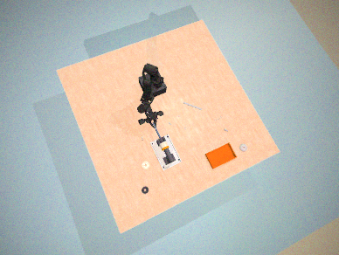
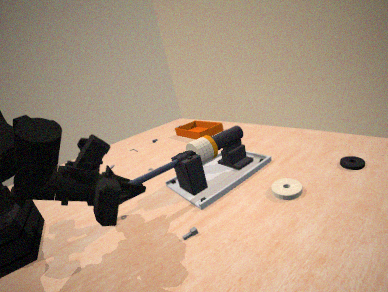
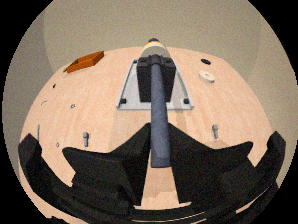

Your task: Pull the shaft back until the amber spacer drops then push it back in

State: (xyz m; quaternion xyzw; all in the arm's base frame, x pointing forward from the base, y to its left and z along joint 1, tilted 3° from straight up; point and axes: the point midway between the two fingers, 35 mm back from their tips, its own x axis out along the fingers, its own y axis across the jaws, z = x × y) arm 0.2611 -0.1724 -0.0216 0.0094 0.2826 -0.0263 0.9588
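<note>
Now: gripper tip 70 mm short of the shaft and 20 mm below it. Round my gripper tip: cream washer: 200 mm ahead, 180 mm to the right, 60 mm below; black washer: 350 mm ahead, 270 mm to the right, 60 mm below; amber spacer: 170 mm ahead, 10 mm to the right, 20 mm above.
</note>
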